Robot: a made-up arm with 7 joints.
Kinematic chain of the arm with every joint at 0, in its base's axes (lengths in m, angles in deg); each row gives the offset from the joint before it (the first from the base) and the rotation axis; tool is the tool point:
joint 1: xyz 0 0 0.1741 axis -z
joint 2: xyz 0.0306 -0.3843 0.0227 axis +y
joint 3: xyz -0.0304 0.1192 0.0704 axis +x
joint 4: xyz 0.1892 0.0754 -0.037 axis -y
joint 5: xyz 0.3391 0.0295 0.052 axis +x
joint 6: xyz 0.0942 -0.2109 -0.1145 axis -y
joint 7: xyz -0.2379 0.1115 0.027 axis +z
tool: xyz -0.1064 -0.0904 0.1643
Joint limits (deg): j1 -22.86..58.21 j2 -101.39..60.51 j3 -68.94..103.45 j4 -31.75..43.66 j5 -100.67..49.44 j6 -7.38..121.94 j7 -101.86..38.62
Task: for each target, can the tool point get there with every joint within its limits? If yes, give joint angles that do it. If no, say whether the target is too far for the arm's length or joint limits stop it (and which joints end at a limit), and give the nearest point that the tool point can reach.
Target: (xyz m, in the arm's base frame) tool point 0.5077 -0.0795 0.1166
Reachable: yes | joints -13.32 -48.36 13.28 -14.16 -3.46 79.79 -34.44
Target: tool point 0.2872 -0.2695 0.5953
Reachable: yes | joints 50.41 -66.71 -4.79 33.05 35.97 82.39 -63.02
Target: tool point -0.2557 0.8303 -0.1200
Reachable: no: joint limits stop it (at a limit: joint 1, joint 2, joint 4, joint 5, joint 6) | nearest point -0.0347 0.5024 -0.1312 | short by 0.396 m
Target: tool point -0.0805 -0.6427 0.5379
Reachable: yes | joints 20.28 -58.33 -3.00 11.99 -69.51 82.47 -38.69
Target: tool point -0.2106 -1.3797 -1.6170
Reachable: no: too far | nearest point -0.0987 -0.6465 -0.5283 | short by 1.317 m
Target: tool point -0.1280 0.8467 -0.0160
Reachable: no: joint limits stop it (at a limit: joint 1, joint 4, joint 6) | nearest point 0.0477 0.5455 -0.0690 | short by 0.353 m
